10 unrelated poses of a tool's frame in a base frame.
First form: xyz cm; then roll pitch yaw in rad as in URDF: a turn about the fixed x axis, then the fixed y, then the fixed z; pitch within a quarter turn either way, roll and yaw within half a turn.
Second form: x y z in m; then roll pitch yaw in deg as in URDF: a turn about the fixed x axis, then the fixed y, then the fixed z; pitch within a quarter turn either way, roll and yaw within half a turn. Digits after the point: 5 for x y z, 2 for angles.
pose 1, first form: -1.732 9.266 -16.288 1.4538 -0.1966 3.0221
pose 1, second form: -0.01732 0.09266 -0.16288 83.30 -11.26 173.15
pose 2, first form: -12.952 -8.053 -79.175 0.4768 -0.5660 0.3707
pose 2, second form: -0.12952 -0.08053 -0.79175 27.32 -32.43 21.24
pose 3, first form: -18.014 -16.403 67.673 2.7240 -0.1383 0.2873
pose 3, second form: -0.18014 -0.16403 0.67673 156.07 -7.92 16.46
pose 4, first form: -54.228 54.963 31.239 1.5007 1.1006 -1.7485
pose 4, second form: -0.54228 0.54963 0.31239 85.98 63.06 -100.18
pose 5, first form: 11.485 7.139 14.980 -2.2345 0.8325 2.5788
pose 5, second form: 0.11485 0.07139 0.14980 -128.03 47.70 147.75
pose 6, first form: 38.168 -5.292 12.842 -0.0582 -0.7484 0.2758
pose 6, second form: 0.38168 -0.05292 0.12842 -3.33 -42.88 15.80
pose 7, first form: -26.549 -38.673 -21.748 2.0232 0.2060 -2.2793
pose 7, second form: -0.26549 -0.38673 -0.21748 115.92 11.80 -130.59
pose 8, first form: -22.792 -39.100 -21.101 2.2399 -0.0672 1.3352
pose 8, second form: -0.22792 -0.39100 -0.21101 128.34 -3.85 76.50
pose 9, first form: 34.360 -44.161 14.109 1.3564 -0.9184 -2.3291
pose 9, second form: 0.34360 -0.44161 0.14109 77.72 -52.62 -133.45
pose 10, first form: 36.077 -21.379 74.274 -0.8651 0.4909 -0.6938
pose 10, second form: 0.36077 -0.21379 0.74274 -49.57 28.13 -39.75
